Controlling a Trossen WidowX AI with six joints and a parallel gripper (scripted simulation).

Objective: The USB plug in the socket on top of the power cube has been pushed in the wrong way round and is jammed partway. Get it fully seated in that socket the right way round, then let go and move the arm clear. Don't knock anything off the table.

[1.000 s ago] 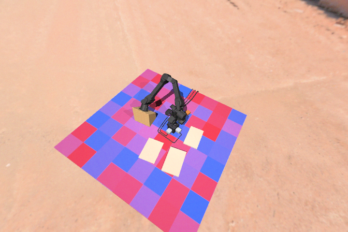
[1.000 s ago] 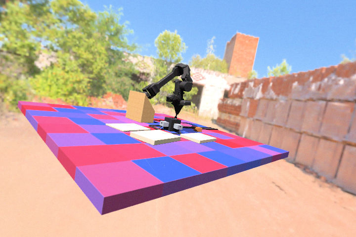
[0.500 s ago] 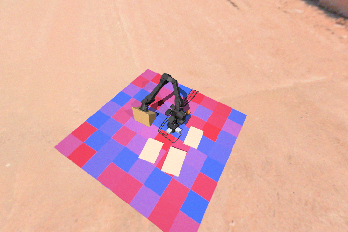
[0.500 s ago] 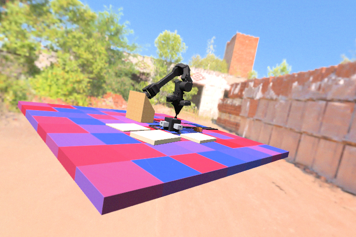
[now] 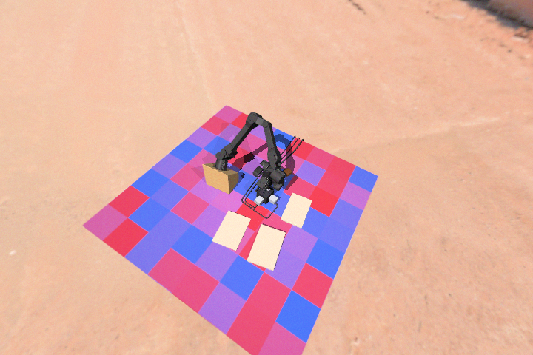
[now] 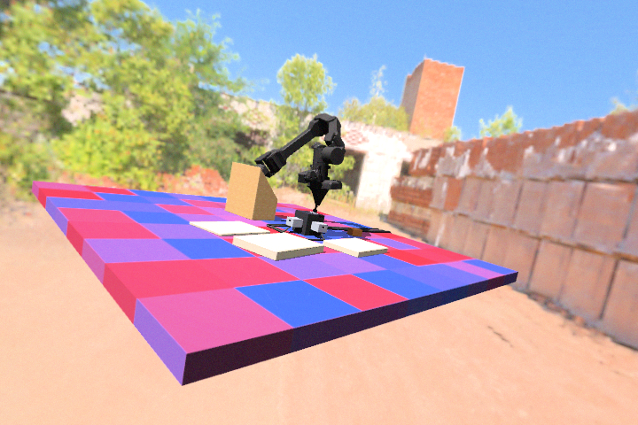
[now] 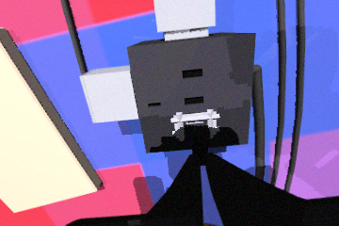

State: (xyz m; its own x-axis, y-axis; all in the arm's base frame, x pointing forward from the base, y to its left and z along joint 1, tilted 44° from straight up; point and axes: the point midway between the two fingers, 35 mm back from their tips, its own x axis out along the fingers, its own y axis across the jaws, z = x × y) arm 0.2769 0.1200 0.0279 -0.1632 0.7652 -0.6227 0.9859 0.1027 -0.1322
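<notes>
Now: the dark USB plug 20 mm below my gripper tip and 10 mm to the right of it. The rest, counted from my gripper tip: silver USB socket (40 mm below, 10 mm to the right); small orange block (220 mm to the left, 90 mm below, 10 mm ahead).
</notes>
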